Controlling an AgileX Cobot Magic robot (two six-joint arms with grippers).
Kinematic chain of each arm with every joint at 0, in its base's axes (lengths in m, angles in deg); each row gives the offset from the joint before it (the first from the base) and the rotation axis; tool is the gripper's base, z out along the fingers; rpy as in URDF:
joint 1: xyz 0 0 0.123 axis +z
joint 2: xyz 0 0 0 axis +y
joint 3: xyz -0.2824 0 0.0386 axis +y
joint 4: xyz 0.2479 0 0.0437 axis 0.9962 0 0.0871
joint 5: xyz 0 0 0 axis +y
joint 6: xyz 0.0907 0 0.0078 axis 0.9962 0 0.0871
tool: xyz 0 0 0 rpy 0 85 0
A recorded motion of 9 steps. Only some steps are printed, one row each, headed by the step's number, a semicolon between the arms.
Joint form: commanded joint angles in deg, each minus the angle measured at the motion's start. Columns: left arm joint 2, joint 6, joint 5, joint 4, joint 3, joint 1; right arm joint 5, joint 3, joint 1, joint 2, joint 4, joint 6.
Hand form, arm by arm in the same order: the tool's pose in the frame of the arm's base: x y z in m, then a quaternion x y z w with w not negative. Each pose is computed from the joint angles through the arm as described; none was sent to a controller.
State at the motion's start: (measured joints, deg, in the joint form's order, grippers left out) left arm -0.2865 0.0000 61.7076 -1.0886 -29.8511 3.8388; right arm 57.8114 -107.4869 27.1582 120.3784 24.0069 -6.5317
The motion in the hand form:
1: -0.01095 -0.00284 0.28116 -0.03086 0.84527 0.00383 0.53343; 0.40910 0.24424 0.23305 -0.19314 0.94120 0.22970 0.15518
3: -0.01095 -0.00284 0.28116 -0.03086 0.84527 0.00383 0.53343; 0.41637 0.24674 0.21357 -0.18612 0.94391 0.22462 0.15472
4: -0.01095 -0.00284 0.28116 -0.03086 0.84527 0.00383 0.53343; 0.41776 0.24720 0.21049 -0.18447 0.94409 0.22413 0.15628
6: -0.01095 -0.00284 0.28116 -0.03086 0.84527 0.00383 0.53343; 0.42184 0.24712 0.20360 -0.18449 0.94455 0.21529 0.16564
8: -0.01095 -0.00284 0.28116 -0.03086 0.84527 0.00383 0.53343; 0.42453 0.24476 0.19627 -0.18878 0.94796 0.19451 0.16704
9: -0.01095 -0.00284 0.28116 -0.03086 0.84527 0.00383 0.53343; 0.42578 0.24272 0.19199 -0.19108 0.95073 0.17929 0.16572
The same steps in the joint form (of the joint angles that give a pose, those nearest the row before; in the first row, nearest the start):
1: -0.97 -0.35 -0.17 -0.40 0.11 0.11; -1.89 0.00 -0.11 3.21 0.69 0.57
3: -0.97 -0.35 -0.17 -0.40 0.11 0.11; -4.18 0.00 -0.12 5.67 0.52 0.57
4: -0.97 -0.35 -0.17 -0.40 0.11 0.11; -4.76 0.00 -0.11 6.07 0.52 0.57
6: -0.97 -0.35 -0.17 -0.40 0.11 0.11; -6.48 0.00 -0.11 6.93 -0.57 0.57
8: -0.97 -0.35 -0.17 -0.40 0.11 0.11; -6.93 0.00 -0.11 7.68 -3.32 1.26
9: -0.97 -0.35 -0.17 -0.40 0.11 0.11; -6.88 0.00 -0.12 8.08 -5.38 2.00

